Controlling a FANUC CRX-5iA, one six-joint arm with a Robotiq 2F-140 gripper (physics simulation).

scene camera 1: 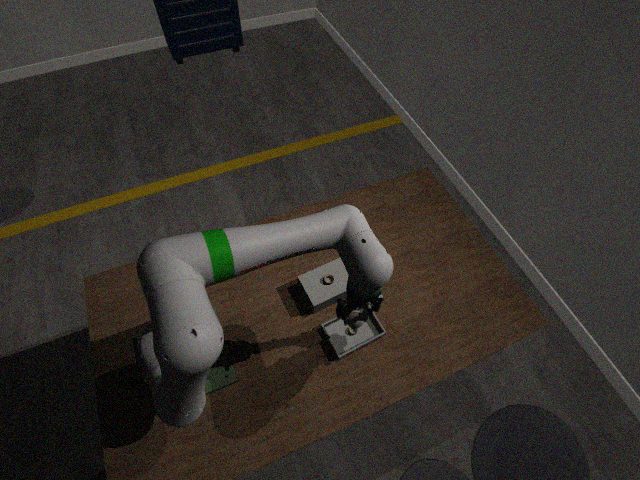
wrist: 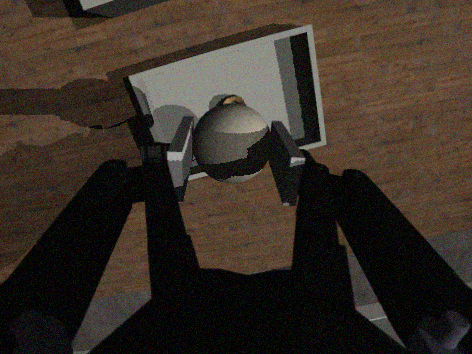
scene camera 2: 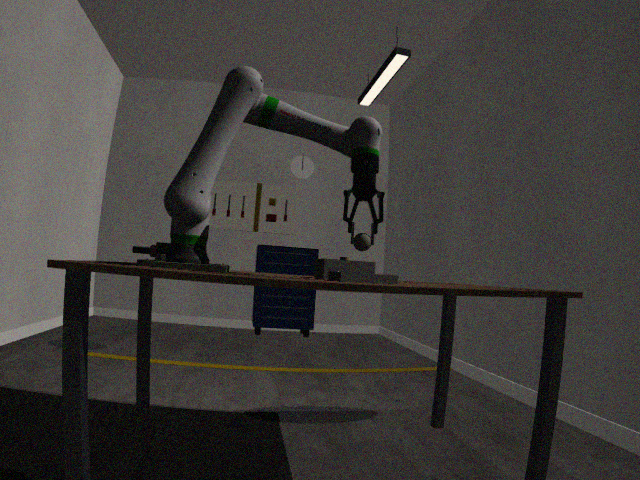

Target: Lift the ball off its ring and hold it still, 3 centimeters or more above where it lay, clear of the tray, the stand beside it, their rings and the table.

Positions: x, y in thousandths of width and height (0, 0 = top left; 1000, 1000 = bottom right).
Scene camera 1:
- shallow tray: 538, 709
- box-shaped stand: 502, 599
